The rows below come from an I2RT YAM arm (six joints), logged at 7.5 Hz.
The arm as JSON. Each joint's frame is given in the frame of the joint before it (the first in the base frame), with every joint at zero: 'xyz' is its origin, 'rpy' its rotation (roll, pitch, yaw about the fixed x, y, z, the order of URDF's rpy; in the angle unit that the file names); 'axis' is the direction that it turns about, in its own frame. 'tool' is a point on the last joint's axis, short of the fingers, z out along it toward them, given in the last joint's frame.
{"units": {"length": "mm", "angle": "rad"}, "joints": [
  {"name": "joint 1", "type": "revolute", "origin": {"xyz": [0.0, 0.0, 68.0], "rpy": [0.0, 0.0, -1.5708]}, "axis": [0.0, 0.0, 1.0]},
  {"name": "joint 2", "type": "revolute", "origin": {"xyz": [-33.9, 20.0, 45.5], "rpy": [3.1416, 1.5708, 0.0]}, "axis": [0.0, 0.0, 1.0]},
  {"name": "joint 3", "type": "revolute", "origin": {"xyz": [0.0, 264.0, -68.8], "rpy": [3.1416, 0.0, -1.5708]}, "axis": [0.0, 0.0, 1.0]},
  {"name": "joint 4", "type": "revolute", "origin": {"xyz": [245.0, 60.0, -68.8], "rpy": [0.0, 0.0, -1.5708]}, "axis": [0.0, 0.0, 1.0]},
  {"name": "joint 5", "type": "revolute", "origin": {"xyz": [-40.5, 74.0, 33.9], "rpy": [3.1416, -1.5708, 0.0]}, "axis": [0.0, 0.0, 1.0]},
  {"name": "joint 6", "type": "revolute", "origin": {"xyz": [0.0, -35.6, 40.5], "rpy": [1.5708, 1.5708, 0.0]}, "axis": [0.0, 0.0, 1.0]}
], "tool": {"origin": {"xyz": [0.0, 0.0, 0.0], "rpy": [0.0, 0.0, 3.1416]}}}
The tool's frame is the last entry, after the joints.
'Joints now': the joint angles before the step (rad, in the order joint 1, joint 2, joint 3, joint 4, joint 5, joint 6). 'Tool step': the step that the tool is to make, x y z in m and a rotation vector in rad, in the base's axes. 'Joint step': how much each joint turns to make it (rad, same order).
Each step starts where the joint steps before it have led.
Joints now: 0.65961 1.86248 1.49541 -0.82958 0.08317 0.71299
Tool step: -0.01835 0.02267 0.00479 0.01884 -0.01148 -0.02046
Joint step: 0.07827 -0.00530 0.00996 -0.00362 0.03010 0.09475
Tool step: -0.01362 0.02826 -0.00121 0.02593 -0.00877 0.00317
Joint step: 0.07747 0.03239 0.03487 0.01298 0.01709 0.07390
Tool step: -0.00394 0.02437 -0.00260 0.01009 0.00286 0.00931
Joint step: 0.04819 0.06036 0.07153 -0.01086 0.00703 0.03961
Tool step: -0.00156 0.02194 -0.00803 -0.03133 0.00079 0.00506
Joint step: 0.03866 0.07696 0.08184 -0.03326 0.03055 0.02410
